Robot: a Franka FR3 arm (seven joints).
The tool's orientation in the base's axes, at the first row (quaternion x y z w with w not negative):
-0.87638 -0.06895 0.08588 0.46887
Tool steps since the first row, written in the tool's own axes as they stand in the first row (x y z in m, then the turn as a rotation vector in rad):
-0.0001 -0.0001 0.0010 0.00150 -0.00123 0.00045
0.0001 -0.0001 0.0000 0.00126 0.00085 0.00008
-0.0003 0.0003 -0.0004 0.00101 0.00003 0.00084
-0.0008 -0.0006 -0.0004 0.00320 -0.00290 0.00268
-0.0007 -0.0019 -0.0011 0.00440 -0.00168 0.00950
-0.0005 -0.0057 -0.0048 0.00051 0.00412 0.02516
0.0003 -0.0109 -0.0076 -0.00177 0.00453 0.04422
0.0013 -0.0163 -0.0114 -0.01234 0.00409 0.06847
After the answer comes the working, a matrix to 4 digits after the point.
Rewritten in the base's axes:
-0.0003 0.0008 -0.0005 0.00132 0.00134 0.00065
0.0001 0.0001 0.0001 0.00125 -0.00015 -0.00086
-0.0002 -0.0005 0.0000 0.00081 0.00087 -0.00057
-0.0007 -0.0002 0.0008 0.00243 0.00441 0.00068
-0.0005 0.0000 0.0022 0.00218 0.00951 -0.00416
0.0003 -0.0008 0.0074 -0.00475 0.01821 -0.01721
0.0015 -0.0001 0.0132 -0.01106 0.03297 -0.02775
0.0031 0.0000 0.0197 -0.02661 0.05072 -0.03971

The tool's axes in the first row as the columns of a matrix, in the base's axes (rounded; the answer above uses it unrounded):
0.9757 0.0403 -0.2152
0.2014 -0.5508 0.8100
-0.0859 -0.8337 -0.5456

